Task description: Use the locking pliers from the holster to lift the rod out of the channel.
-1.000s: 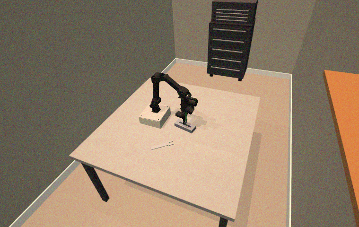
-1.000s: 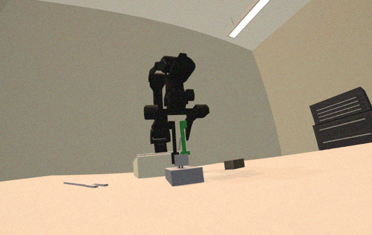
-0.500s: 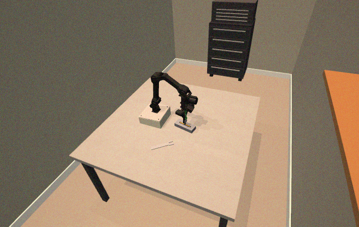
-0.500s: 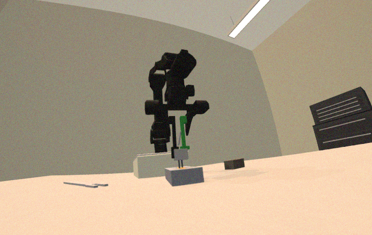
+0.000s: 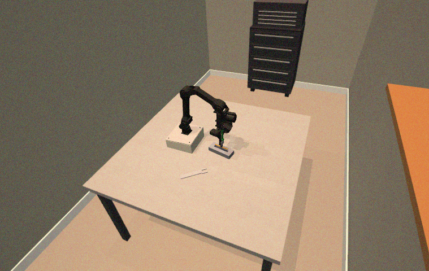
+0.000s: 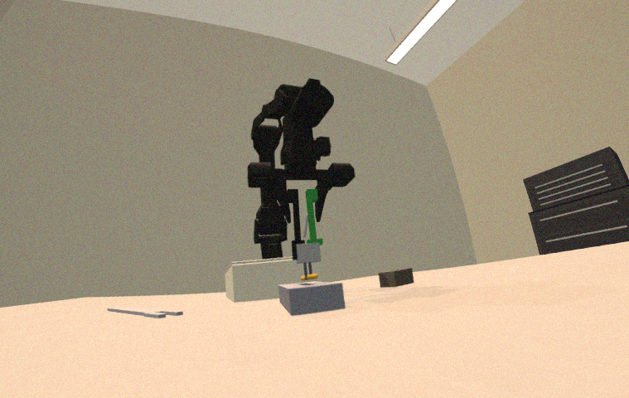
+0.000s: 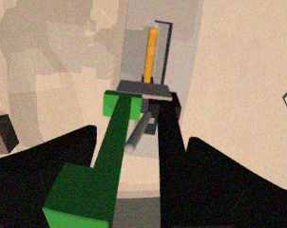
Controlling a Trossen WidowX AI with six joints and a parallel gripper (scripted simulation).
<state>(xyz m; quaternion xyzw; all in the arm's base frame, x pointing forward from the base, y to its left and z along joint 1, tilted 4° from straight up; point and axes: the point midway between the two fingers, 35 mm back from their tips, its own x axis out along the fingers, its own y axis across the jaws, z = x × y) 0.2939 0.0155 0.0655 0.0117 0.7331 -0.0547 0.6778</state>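
Right now the orange rod is 9 cm below my gripper tip. Round my gripper tip: grey release lever 1 cm below; black handle 2 cm to the right; grey channel block 12 cm below, 1 cm to the right.
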